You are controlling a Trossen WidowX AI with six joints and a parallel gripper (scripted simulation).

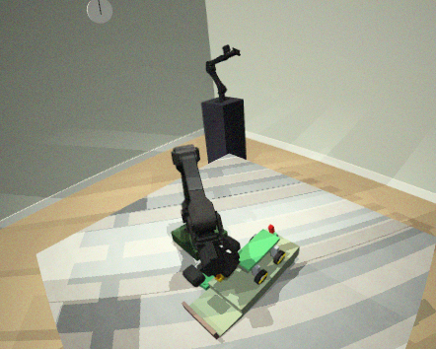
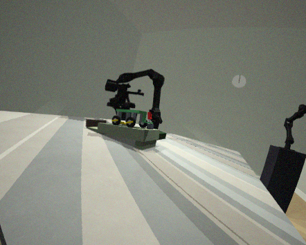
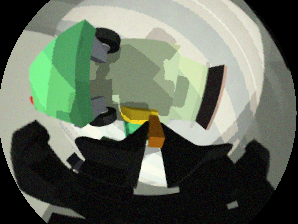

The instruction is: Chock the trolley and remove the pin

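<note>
Right now my gripper tip is 2 cm to the right of the yellow chock and 1 cm above it. The rest, counted from my gripper tip: ramp: 12 cm to the left, 6 cm ahead, 4 cm below; green tray: 10 cm below, 7 cm behind, 2 cm to the left; green-topped trolley: 13 cm to the left, 6 cm ahead, 2 cm above.
</note>
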